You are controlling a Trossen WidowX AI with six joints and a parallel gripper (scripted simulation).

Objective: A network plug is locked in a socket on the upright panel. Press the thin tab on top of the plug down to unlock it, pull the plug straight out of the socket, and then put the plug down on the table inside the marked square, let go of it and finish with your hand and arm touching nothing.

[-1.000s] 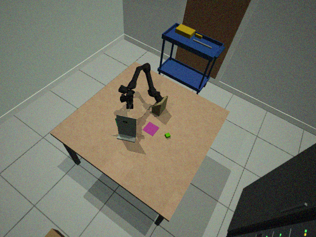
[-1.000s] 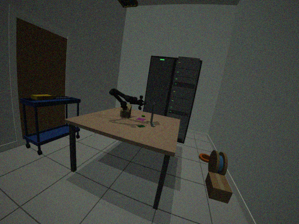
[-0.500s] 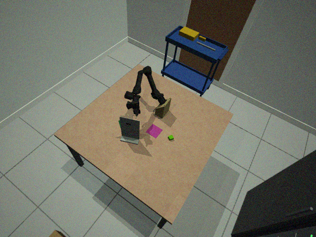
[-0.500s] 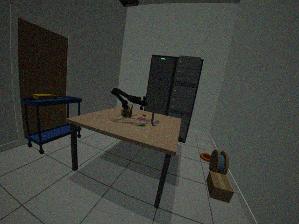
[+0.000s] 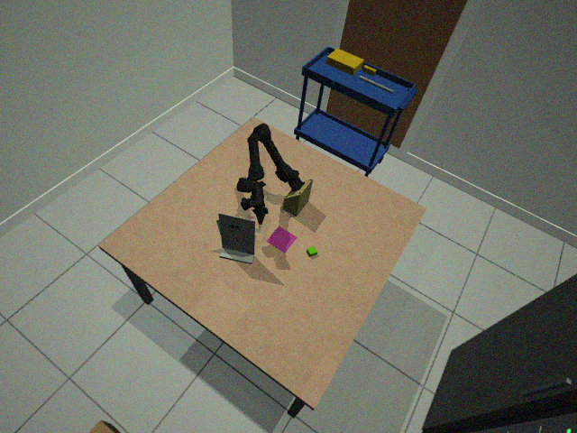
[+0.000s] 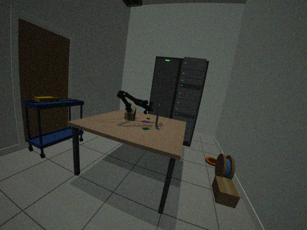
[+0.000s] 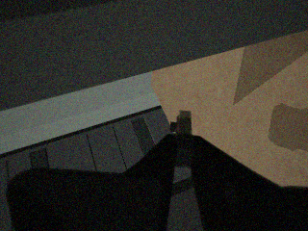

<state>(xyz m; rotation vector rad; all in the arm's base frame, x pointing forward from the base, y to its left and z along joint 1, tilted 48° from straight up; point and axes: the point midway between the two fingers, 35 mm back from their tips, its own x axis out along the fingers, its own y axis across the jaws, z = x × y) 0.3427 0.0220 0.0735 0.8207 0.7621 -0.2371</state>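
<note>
Now: gripper tip 100 mm past the magenta marked square, 80 mm to the right of it and 200 mm above it. Round my gripper tip: network plug: 10 mm ahead; upright panel: 100 mm ahead, 80 mm to the right, 60 mm below.
</note>
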